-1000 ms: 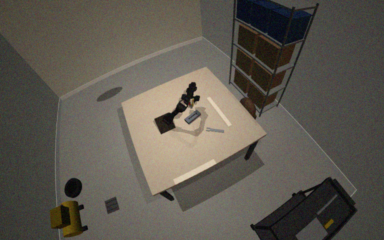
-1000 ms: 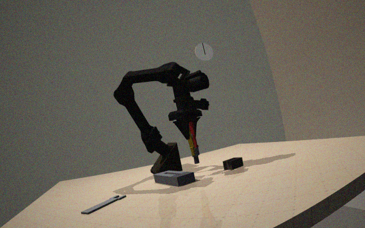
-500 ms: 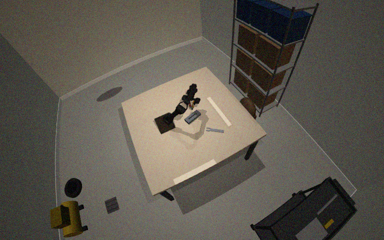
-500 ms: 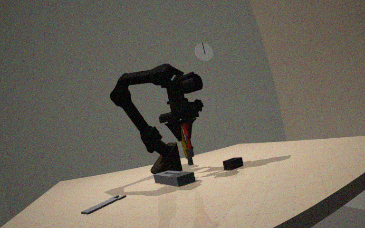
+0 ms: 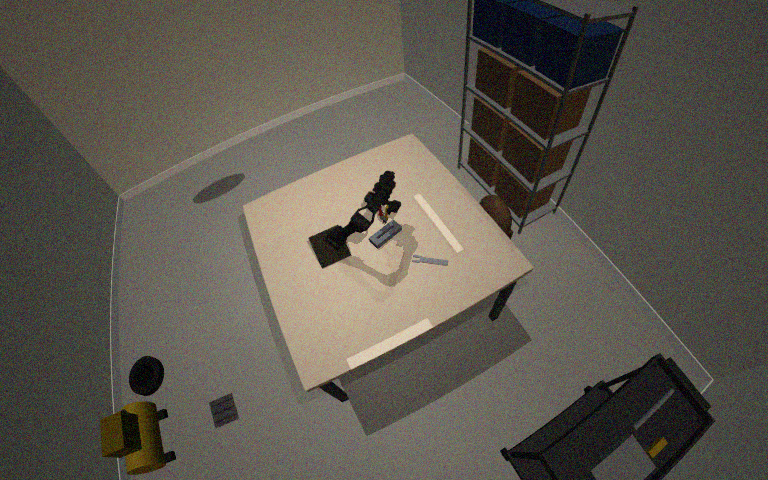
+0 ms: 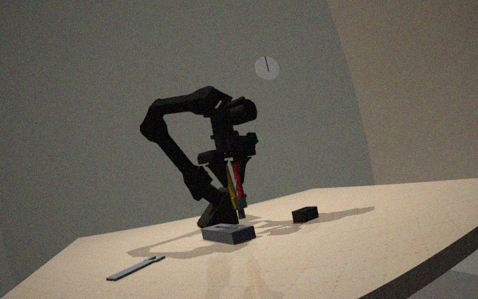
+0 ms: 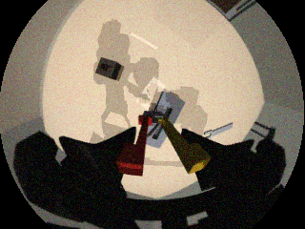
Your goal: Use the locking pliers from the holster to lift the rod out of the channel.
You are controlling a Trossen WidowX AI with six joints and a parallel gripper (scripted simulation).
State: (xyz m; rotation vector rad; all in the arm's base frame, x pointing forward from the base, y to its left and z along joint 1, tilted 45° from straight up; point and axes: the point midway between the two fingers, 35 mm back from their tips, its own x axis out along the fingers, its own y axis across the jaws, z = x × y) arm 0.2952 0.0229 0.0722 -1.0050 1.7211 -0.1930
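My gripper tip is 13 cm above the grey channel block, 4 cm to the left of it and 3 cm past it. The rest, counted from my gripper tip: yellow handle 1 cm to the right, 1 cm ahead; dark holster 19 cm to the left, 13 cm below, 2 cm ahead; flat grey forked bar 29 cm to the right, 14 cm below, 7 cm ahead.
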